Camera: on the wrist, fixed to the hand. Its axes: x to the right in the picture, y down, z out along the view.
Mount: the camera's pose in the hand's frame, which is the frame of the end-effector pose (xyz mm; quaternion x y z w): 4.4 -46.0 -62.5 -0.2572 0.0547 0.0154 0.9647
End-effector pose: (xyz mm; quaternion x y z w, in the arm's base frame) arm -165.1 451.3 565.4 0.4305 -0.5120 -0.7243 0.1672
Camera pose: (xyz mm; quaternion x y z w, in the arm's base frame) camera -108.8 430.3 516.1 0.4040 -0.3051 -0.8043 0.3112
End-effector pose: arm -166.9 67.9 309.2 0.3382 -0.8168 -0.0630 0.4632
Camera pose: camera -95.7 43.2 328.4 0.1980 -0.7516 -0.2452 0.5795
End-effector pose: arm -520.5 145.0 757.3 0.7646 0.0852 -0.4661 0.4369
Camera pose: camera -502.9 218.3 738.2 0.6520 0.2142 -0.3792 0.6206
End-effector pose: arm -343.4 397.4 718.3 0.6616 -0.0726 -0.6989 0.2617
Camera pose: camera -295.6 449.9 686.7 0.6081 0.1138 -0.6527 0.4374
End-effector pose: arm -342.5 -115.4 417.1 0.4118 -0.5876 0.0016 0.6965
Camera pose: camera -267.7 -111.9 396.3 0.2090 -0.5355 -0.1163 0.8099
